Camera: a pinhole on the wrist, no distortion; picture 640 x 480 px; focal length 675.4 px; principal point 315.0 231.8 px. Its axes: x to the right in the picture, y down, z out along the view. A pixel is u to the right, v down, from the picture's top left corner.
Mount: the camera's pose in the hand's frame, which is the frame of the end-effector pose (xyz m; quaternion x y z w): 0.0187 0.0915 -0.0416 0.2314 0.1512 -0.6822 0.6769
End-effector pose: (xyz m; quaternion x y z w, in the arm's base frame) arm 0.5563 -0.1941 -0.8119 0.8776 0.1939 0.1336 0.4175
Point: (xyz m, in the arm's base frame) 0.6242 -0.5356 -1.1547
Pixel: 131 134
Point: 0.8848 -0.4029 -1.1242
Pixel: outside the picture
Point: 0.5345 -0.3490 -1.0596
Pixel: 348 72
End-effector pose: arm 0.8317 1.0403 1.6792 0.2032 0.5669 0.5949 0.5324
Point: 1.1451 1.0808 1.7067
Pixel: 284 127
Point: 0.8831 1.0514 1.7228
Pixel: 349 79
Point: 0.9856 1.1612 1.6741
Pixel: 306 397
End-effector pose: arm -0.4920 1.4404 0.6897 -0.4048 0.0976 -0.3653 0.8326
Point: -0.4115 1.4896 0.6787
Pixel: 70 338
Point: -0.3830 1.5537 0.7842
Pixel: 112 293
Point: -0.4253 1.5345 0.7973
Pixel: 253 243
